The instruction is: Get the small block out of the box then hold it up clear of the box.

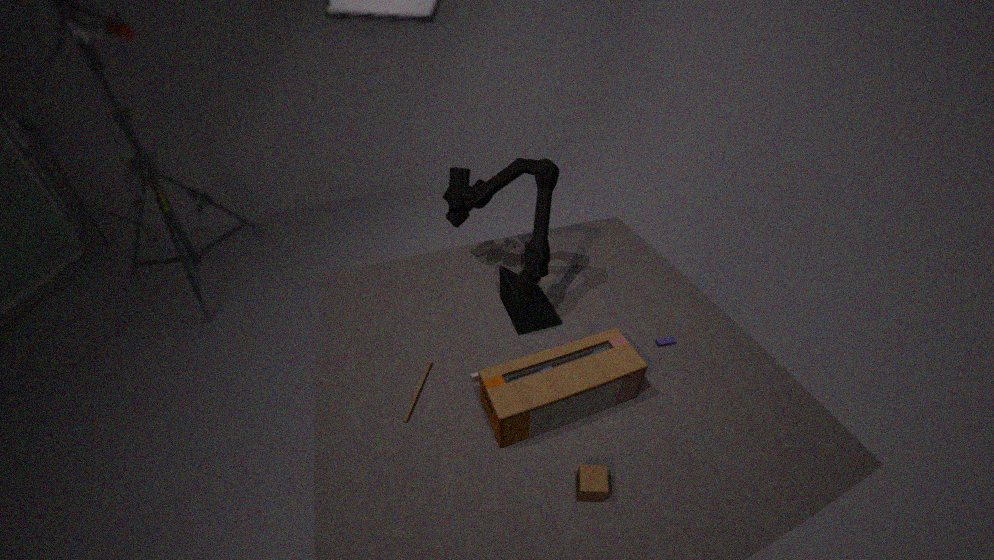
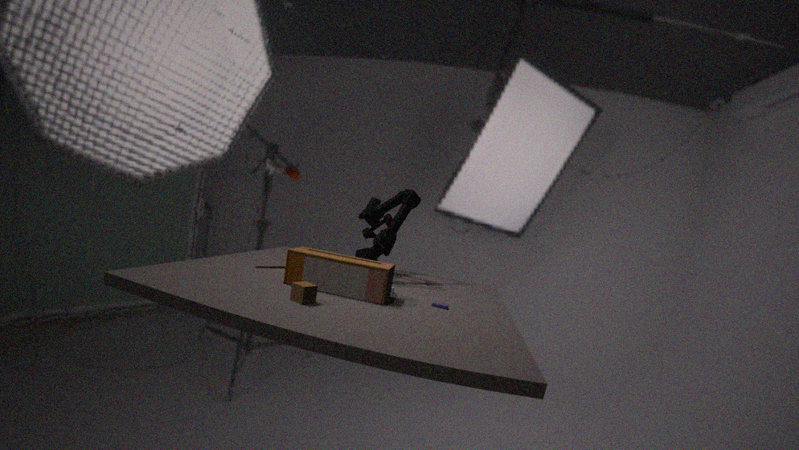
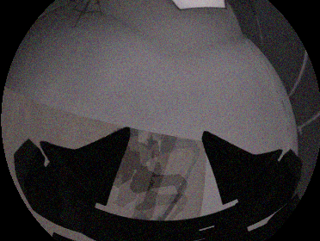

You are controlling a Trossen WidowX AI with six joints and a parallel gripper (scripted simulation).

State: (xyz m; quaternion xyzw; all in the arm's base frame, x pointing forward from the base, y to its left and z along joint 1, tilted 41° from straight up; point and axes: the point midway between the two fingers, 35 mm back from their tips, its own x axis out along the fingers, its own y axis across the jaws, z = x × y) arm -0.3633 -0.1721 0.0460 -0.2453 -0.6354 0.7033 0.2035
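The long tan box is 720 mm ahead of my gripper tip, 120 mm below it and 110 mm to the left of it. Round my gripper tip: tan cube: 1000 mm ahead, 160 mm below, 120 mm to the left; thin wooden stick: 660 mm ahead, 240 mm to the right, 180 mm below.
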